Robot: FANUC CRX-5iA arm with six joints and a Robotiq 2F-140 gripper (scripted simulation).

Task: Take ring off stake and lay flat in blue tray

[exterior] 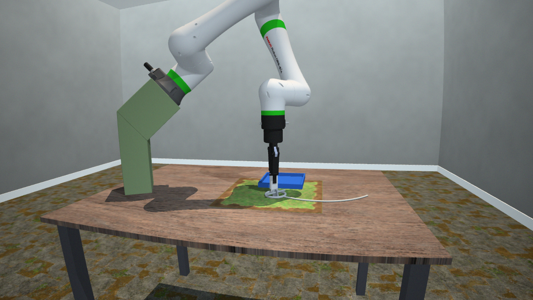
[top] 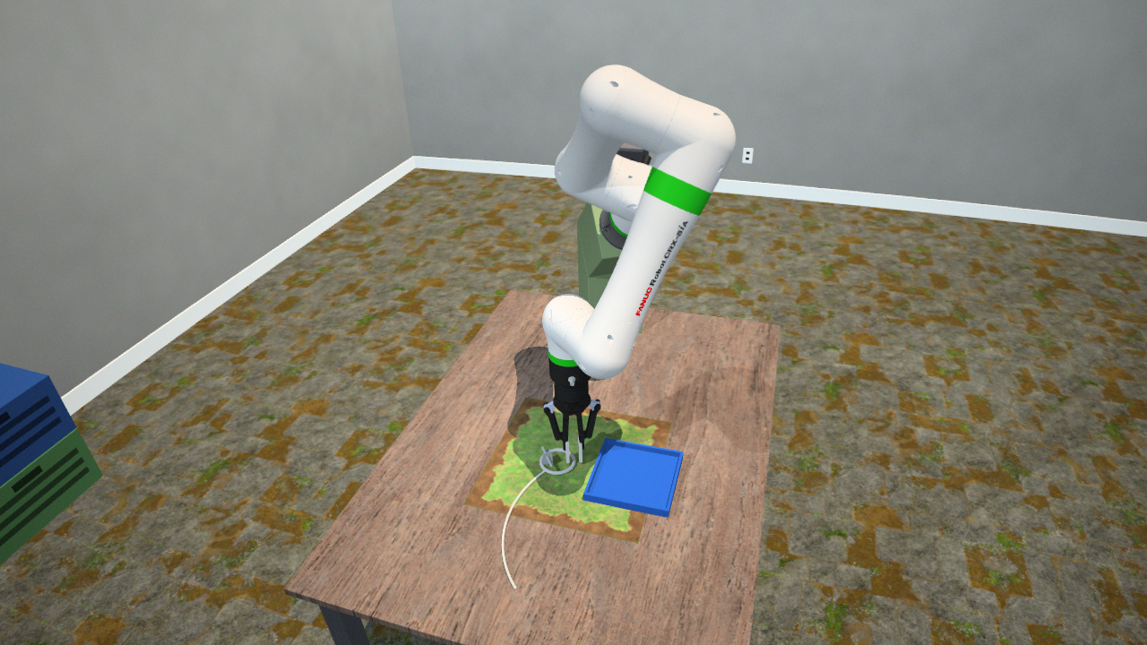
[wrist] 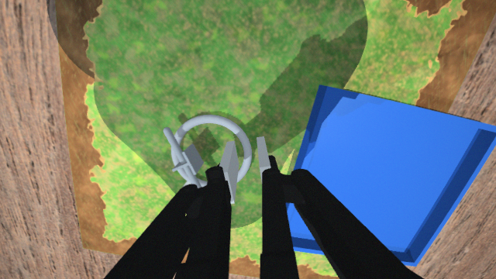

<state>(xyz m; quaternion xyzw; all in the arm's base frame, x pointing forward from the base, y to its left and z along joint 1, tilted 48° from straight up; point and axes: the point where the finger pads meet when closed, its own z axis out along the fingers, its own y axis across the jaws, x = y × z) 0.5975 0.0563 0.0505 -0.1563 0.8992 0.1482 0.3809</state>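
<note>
The mat is 5 cm below my hand. From my hand the other things lie so: grey stake (3 cm ahead, 5 cm to the right, 3 cm below); then white ring (2 cm ahead, 3 cm to the right, 4 cm below); then blue tray (1 cm behind, 15 cm to the left, 3 cm below).
</note>
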